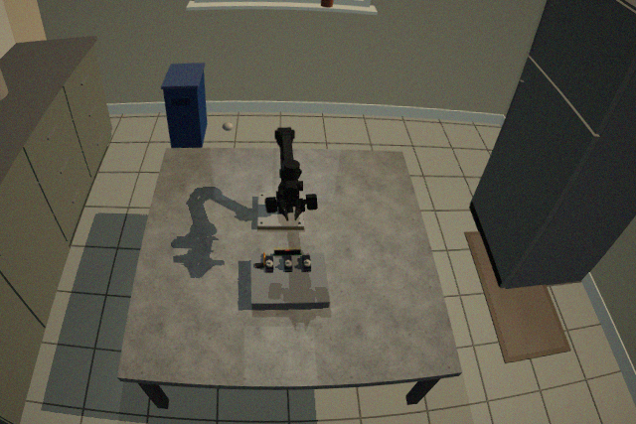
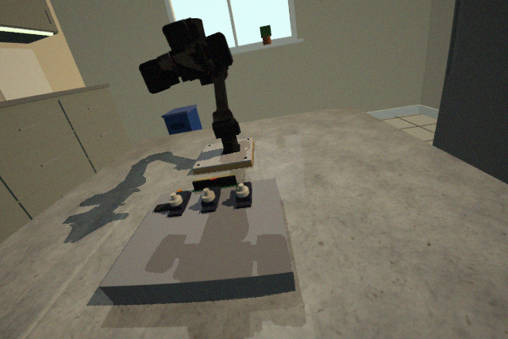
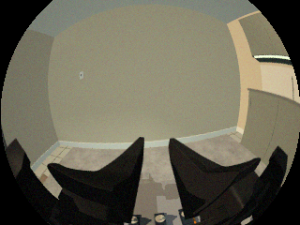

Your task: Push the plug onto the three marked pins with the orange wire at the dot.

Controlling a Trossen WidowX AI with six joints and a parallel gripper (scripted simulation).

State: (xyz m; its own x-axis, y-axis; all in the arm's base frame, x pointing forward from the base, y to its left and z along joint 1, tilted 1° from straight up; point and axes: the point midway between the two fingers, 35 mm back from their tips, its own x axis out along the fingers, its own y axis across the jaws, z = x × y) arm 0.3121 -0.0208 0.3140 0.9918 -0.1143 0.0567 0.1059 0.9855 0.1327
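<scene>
Now: gripper tip 7 cm past the red band and 27 cm above it. Round my gripper tip: pin strip: 7 cm behind, 28 cm below; grey printed holder: 9 cm ahead, 1 cm to the right, 32 cm below.
</scene>
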